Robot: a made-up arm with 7 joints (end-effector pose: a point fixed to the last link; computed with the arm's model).
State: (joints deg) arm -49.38 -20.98 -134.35 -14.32 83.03 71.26 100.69
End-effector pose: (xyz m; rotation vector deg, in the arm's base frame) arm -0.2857 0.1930 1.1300 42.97 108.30 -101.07
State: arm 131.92 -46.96 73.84 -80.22 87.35 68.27 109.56
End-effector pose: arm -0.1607 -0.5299 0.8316 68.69 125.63 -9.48
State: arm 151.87 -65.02 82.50 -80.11 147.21 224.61 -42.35
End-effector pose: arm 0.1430 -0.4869 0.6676 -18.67 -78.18 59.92
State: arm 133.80 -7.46 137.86 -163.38 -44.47 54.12 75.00
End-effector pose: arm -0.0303 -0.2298 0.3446 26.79 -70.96 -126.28
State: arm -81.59 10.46 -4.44 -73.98 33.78 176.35 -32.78
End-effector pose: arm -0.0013 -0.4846 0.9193 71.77 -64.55 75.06
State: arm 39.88 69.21 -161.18 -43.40 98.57 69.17 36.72
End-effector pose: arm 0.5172 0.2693 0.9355 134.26 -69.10 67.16
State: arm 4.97 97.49 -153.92 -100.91 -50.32 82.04 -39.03
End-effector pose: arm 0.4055 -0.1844 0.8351 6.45 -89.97 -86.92
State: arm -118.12 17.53 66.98 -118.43 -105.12 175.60 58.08
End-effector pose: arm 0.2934 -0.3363 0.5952 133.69 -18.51 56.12
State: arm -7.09 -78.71 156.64 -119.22 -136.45 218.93 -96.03
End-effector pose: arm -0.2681 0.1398 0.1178 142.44 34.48 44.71
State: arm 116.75 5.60 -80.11 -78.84 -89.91 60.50 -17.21
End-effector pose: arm 0.3828 0.2977 0.9131 89.64 10.52 1.60
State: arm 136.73 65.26 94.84 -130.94 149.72 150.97 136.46
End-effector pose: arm -0.3285 -0.2219 0.4552 50.32 -65.74 51.89
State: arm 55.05 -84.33 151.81 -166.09 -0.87 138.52 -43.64
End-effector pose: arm -0.1150 0.0816 0.1501 -34.23 63.08 23.86
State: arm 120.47 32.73 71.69 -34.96 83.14 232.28 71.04
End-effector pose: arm -0.3473 0.2938 0.9016 -81.87 77.89 110.99
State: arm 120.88 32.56 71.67 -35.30 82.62 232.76 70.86
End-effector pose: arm -0.3496 0.2890 0.9023 -82.14 77.18 110.46
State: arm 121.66 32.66 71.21 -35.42 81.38 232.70 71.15
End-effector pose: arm -0.3537 0.2864 0.9013 -81.79 76.07 110.33
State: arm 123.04 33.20 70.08 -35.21 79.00 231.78 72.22
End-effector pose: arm -0.3612 0.2869 0.8976 -80.57 74.29 110.85
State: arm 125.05 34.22 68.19 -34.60 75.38 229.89 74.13
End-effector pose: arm -0.3721 0.2907 0.8910 -78.52 71.59 112.06
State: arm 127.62 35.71 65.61 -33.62 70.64 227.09 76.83
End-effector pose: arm -0.3865 0.2968 0.8819 -76.04 67.77 113.84
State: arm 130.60 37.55 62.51 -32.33 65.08 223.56 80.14
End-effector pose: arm -0.4036 0.3032 0.8712 -73.66 62.73 115.99
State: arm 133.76 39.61 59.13 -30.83 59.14 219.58 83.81
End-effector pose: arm -0.4222 0.3085 0.8599 -71.87 56.69 118.23
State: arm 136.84 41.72 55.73 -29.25 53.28 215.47 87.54
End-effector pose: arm -0.4409 0.3117 0.8491 -70.94 50.09 120.25
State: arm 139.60 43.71 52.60 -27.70 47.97 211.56 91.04
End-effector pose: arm -0.4581 0.3126 0.8398 -70.85 43.64 121.87
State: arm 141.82 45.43 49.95 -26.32 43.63 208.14 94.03
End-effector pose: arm -0.4726 0.3124 0.8321 -71.37 38.01 122.98
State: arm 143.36 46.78 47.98 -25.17 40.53 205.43 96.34
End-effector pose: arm -0.4829 0.3125 0.8263 -72.13 33.85 123.70
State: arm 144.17 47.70 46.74 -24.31 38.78 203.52 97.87
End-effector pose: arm -0.4887 0.3141 0.8224 -72.82 31.41 124.16
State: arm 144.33 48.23 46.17 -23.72 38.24 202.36 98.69
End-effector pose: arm -0.4902 0.3176 0.8201 -73.27 30.60 124.49
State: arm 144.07 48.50 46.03 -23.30 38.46 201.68 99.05
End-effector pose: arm -0.4888 0.3227 0.8189 -73.48 30.83 124.79
